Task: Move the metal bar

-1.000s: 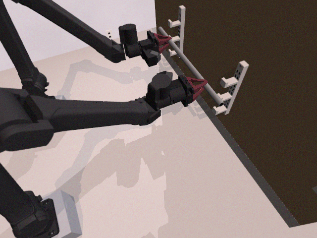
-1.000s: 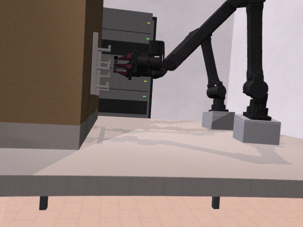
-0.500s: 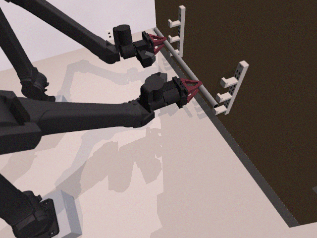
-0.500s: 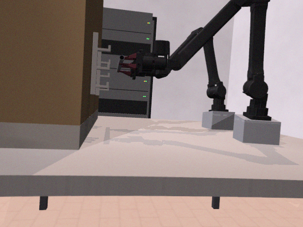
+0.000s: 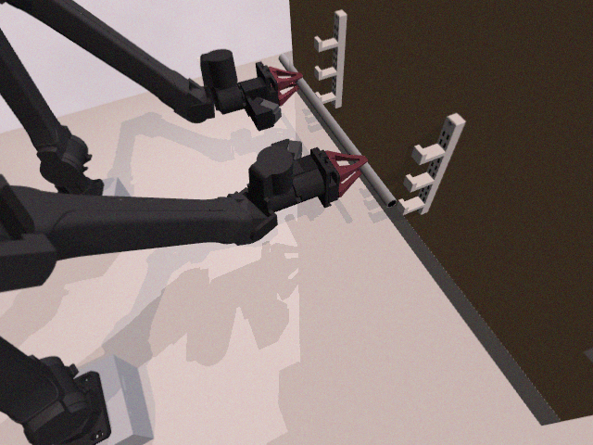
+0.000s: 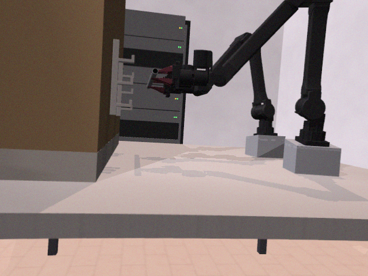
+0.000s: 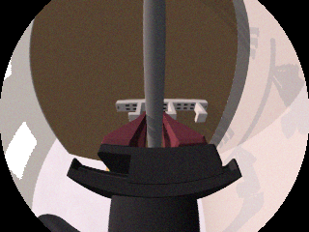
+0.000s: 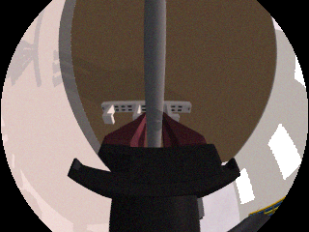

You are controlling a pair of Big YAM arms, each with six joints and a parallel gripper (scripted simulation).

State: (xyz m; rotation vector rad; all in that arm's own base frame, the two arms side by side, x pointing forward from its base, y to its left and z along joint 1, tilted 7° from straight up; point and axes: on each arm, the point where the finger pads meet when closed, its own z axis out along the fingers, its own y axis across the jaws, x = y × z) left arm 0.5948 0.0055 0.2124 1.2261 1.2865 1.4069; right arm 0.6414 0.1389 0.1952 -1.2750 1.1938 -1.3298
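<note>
Right now my right hand is 150 mm to the right of the grey metal bar and 10 mm past it. Also, from my right hand: brown wall: 280 mm ahead, 130 mm above, 120 mm to the left.
The grey metal bar lies 15 cm to the right of my left hand and 1 cm ahead of it. From my left hand the other things lie so: brown wall 31 cm ahead, 17 cm to the right, 13 cm above.
</note>
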